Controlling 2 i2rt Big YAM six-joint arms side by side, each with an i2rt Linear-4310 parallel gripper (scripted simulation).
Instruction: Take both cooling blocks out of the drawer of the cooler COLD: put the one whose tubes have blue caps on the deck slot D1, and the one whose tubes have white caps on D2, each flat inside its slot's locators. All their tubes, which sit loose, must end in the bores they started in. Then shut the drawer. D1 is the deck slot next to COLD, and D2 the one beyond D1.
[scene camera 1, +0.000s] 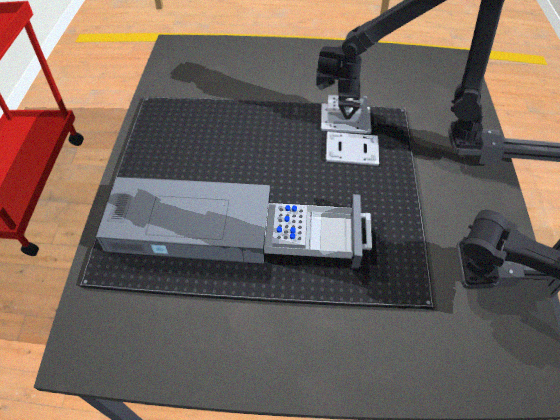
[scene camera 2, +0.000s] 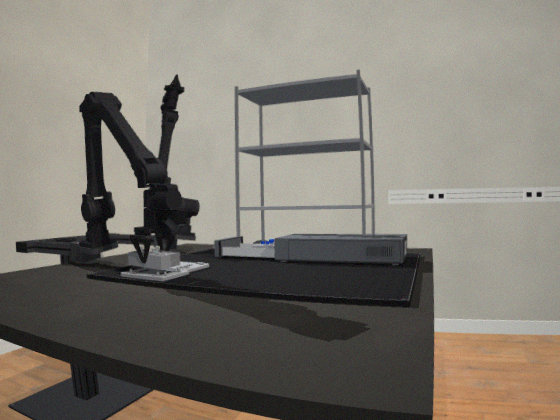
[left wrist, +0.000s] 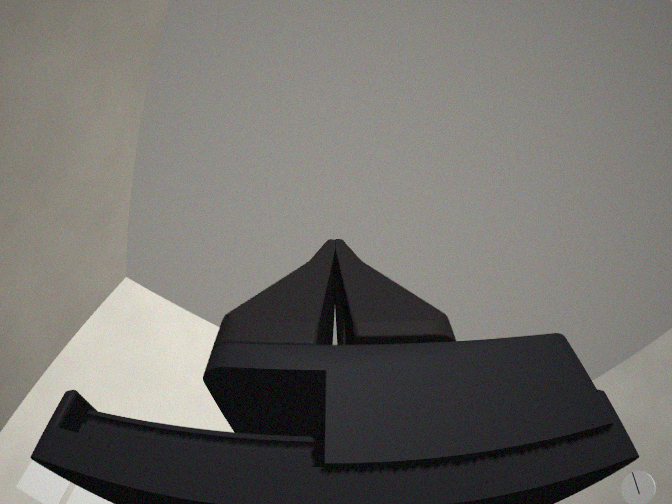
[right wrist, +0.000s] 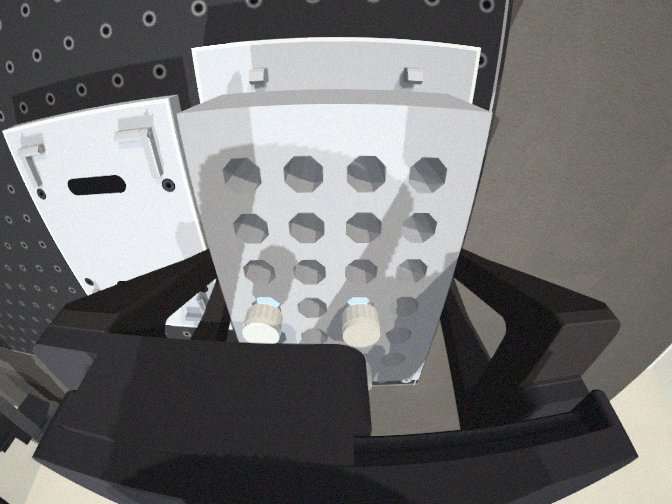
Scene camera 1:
cooler COLD: 214, 221
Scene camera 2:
right gripper: 154, 260
cooler COLD: 341, 248
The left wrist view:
left gripper: 334, 251
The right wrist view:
right gripper: 335, 251
